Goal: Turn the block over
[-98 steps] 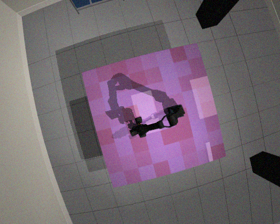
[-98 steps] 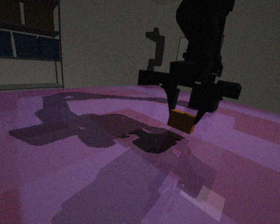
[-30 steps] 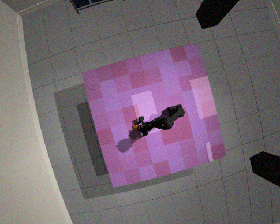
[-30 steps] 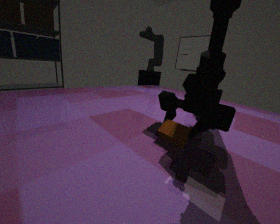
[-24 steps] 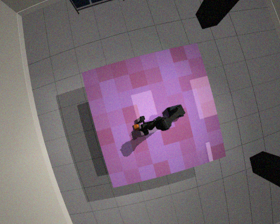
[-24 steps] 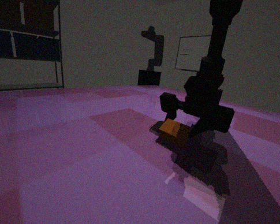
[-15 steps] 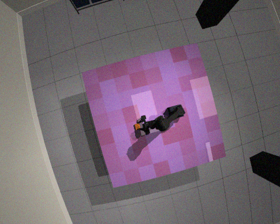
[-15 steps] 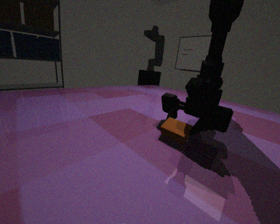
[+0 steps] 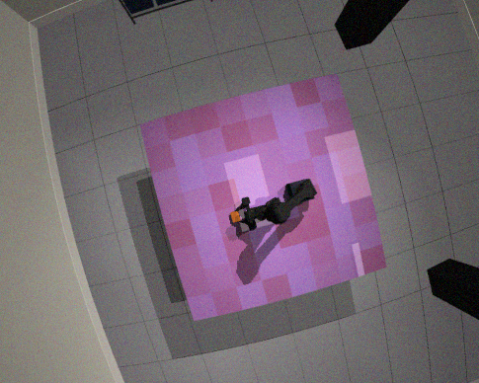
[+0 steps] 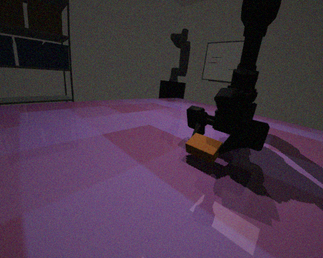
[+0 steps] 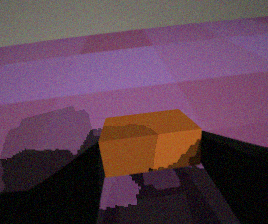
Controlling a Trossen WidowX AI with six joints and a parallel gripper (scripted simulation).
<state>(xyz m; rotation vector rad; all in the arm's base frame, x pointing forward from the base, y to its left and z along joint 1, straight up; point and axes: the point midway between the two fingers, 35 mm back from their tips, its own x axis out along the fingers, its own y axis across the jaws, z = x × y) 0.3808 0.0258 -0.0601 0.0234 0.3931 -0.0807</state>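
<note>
Now: gripper tip 1 cm above the orange block.
</note>
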